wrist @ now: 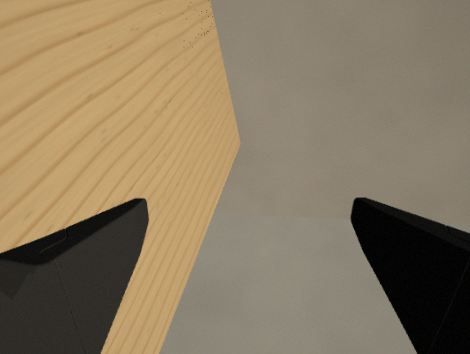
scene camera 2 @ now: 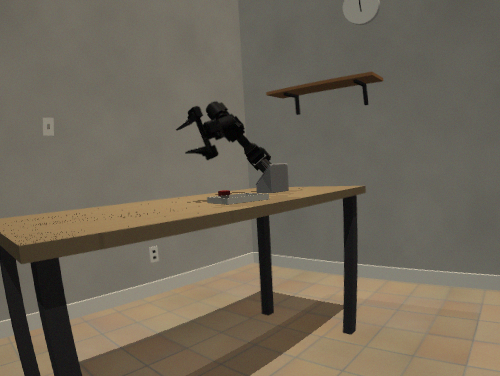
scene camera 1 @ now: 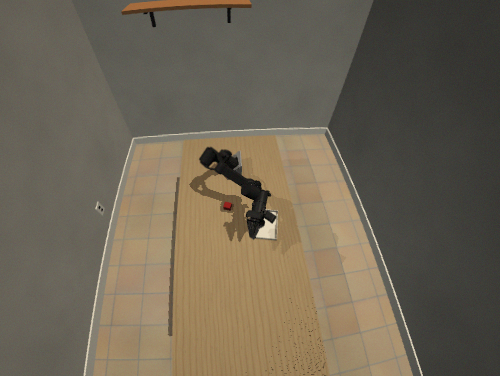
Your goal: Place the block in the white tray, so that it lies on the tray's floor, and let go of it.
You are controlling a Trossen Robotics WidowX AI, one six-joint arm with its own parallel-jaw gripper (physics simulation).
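Places are measured from the arm's base along level axes (x back, y right, z up), in centimetres.
Pixels of known places: gripper, fingertip midpoint: (wrist: 251, 209) (scene camera 2: 180, 141) (scene camera 1: 251, 238); arm's base, link origin: (scene camera 2: 270, 172) (scene camera 1: 234, 163).
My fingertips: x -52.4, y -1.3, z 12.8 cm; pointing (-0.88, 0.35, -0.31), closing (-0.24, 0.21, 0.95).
Observation:
For each thing: its top centre in the pictures, then the offset to it from my fingertips. Level surfaces: height alone.
- small red block, top centre: (scene camera 2: 224, 190) (scene camera 1: 227, 204) dy +8.1, dx +28.6, dz -18.9 cm
- shallow white tray, top centre: (scene camera 2: 237, 195) (scene camera 1: 265, 223) dy -10.7, dx +15.1, dz -19.6 cm
- long table, surface height: dz -21.6 cm
A small red block (scene camera 1: 227, 205) (scene camera 2: 224, 192) lies on the wooden table, to the left of the white tray in scene camera 1 and behind it in scene camera 2, apart from the tray. The shallow white tray (scene camera 1: 272, 233) (scene camera 2: 245, 199) is partly hidden by the arm in scene camera 1. My gripper (scene camera 1: 253, 235) (scene camera 2: 181, 141) (wrist: 251, 209) is open wide, with nothing between its fingers. It is high above the table, and over the tray's left side in scene camera 1. The block and the tray do not show in the wrist view.
The arm's grey base (scene camera 1: 238, 162) (scene camera 2: 277, 179) stands at one end of the long table (scene camera 1: 225, 300) (scene camera 2: 150, 207) (wrist: 100, 125). A wall shelf (scene camera 1: 187, 6) (scene camera 2: 325, 85) hangs on the wall beyond that end. The wrist view shows the table's edges and a wall.

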